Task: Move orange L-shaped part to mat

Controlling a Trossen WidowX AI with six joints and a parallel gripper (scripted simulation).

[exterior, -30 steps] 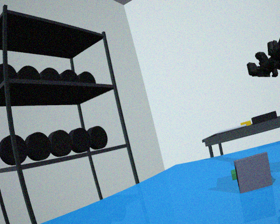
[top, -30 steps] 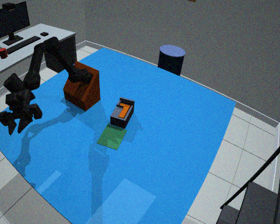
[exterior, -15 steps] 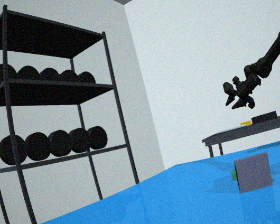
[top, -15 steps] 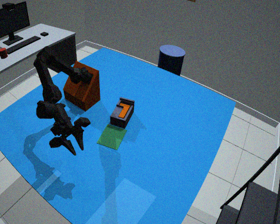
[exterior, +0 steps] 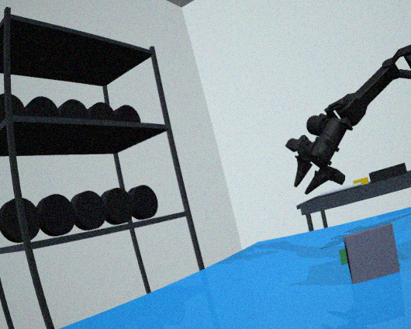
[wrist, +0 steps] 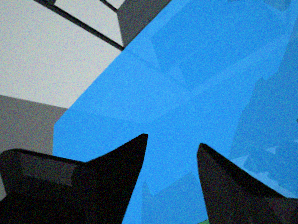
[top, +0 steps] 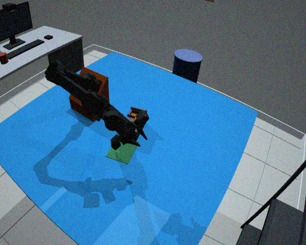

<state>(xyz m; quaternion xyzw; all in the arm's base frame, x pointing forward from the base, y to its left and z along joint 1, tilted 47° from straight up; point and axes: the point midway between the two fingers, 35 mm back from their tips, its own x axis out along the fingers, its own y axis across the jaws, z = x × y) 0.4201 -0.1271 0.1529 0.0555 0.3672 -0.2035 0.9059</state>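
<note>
Now: gripper tip 18 cm past the orange L-shaped part, 20 cm to the right of it and 13 cm above it. The rest, counted from my gripper tip: green mat: 14 cm behind, 4 cm to the left, 20 cm below.
</note>
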